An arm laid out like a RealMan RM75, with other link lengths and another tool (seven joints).
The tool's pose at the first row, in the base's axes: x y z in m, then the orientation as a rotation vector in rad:
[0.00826, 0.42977, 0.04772, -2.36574, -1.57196, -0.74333]
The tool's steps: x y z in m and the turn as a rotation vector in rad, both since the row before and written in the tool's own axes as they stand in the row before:
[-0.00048, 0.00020, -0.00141, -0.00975, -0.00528, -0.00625]
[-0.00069, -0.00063, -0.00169, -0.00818, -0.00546, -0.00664]
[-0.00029, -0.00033, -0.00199, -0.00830, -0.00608, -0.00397]
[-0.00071, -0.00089, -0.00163, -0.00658, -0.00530, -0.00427]
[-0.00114, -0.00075, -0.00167, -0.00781, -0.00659, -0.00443]
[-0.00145, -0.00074, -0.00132, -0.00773, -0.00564, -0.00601]
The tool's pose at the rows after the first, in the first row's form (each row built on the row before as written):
[0.00788, 0.42869, 0.04870, -2.37264, -1.58211, -0.74833]
[0.00659, 0.42767, 0.04972, -2.37831, -1.59287, -0.75171]
[0.00559, 0.42674, 0.05124, -2.38616, -1.60040, -0.75403]
[0.00407, 0.42586, 0.05217, -2.39204, -1.60803, -0.75556]
[0.00253, 0.42456, 0.05294, -2.39963, -1.61638, -0.75693]
[0.00101, 0.42315, 0.05326, -2.40543, -1.62648, -0.75951]

